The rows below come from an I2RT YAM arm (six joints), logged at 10 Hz.
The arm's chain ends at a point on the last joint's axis. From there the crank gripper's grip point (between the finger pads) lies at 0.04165 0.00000 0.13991 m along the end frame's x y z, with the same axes.
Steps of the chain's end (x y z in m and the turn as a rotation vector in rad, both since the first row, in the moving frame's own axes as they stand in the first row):
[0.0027 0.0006 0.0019 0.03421 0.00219 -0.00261]
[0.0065 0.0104 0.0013 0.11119 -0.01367 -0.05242]
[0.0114 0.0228 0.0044 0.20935 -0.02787 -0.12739]
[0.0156 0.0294 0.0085 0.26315 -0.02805 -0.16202]
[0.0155 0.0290 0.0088 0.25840 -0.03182 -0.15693]
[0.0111 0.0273 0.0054 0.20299 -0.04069 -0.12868]
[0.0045 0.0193 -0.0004 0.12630 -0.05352 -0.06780]
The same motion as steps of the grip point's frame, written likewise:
[0.0030 -0.0043 0.0017 0.03421 0.00219 -0.00261]
[0.0041 -0.0073 0.0009 0.11119 -0.01367 -0.05242]
[0.0053 -0.0113 0.0019 0.20935 -0.02787 -0.12739]
[0.0082 -0.0133 0.0039 0.26315 -0.02805 -0.16202]
[0.0078 -0.0129 0.0046 0.25840 -0.03182 -0.15693]
[0.0033 -0.0059 0.0036 0.20299 -0.04069 -0.12868]
[-0.0037 -0.0010 0.0003 0.12630 -0.05352 -0.06780]

